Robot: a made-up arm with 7 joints.
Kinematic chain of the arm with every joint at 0, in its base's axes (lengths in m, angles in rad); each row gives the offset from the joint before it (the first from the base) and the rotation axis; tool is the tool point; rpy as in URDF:
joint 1: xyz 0 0 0.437 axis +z
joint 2: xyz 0 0 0 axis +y
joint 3: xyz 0 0 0.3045 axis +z
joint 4: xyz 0.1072 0 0 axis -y
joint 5: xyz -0.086 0 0.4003 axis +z
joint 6: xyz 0 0 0 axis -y
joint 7: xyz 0.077 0 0 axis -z
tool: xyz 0 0 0 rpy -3.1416 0 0
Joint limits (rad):
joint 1: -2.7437..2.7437
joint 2: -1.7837..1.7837
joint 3: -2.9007..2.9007
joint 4: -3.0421..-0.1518
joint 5: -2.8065..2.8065
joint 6: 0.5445..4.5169
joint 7: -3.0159..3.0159
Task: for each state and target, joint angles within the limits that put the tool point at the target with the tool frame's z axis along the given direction. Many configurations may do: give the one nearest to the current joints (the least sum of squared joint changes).
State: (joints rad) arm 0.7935 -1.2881 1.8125 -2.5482 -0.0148 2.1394 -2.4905
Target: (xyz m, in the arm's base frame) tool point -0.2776 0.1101 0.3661 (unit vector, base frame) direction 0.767 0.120 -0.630
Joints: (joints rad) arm 1.6779 -0.9606 1.5319 -3.0316 0.5089 1.8777 -2.4905
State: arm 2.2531 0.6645 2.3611 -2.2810 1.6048 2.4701 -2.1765
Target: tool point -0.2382 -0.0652 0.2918 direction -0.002 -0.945 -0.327
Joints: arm 1.8071 0.5107 1.5435 -2.9973 1.7209 2.4281 -2.1765
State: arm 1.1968 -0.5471 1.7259 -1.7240 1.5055 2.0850 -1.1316
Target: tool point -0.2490 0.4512 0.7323 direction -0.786 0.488 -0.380
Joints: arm 0.7630 -0.4736 1.2037 -1.9715 1.6576 2.3972 -1.1316
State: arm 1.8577 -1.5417 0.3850 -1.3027 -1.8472 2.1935 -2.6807
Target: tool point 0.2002 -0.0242 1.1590 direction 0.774 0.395 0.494
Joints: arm 2.3833 -0.9198 -0.3447 -1.1163 -1.9342 2.2987 -2.6807
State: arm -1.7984 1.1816 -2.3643 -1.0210 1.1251 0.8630 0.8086
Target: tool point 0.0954 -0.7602 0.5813 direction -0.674 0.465 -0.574
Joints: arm -1.0456 1.7307 -2.3937 -0.8016 1.2059 0.8837 0.8086
